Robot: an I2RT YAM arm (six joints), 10 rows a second.
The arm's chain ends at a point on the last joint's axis. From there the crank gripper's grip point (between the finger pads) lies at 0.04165 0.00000 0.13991 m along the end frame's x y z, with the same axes.
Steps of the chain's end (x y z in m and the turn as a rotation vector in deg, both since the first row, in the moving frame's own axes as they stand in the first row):
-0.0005, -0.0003, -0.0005, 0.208, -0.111, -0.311
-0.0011, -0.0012, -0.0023, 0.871, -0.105, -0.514
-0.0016, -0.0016, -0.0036, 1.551, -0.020, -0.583
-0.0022, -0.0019, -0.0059, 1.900, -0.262, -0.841
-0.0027, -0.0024, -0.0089, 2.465, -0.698, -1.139
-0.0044, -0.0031, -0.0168, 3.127, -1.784, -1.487
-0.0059, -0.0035, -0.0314, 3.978, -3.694, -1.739
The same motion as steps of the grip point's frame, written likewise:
-0.0008, -0.0010, -0.0004, 0.208, -0.111, -0.311
-0.0014, -0.0037, -0.0022, 0.871, -0.105, -0.514
-0.0017, -0.0058, -0.0036, 1.551, -0.020, -0.583
-0.0029, -0.0071, -0.0058, 1.900, -0.262, -0.841
-0.0045, -0.0092, -0.0086, 2.465, -0.698, -1.139
-0.0089, -0.0118, -0.0158, 3.127, -1.784, -1.487
-0.0152, -0.0144, -0.0294, 3.978, -3.694, -1.739

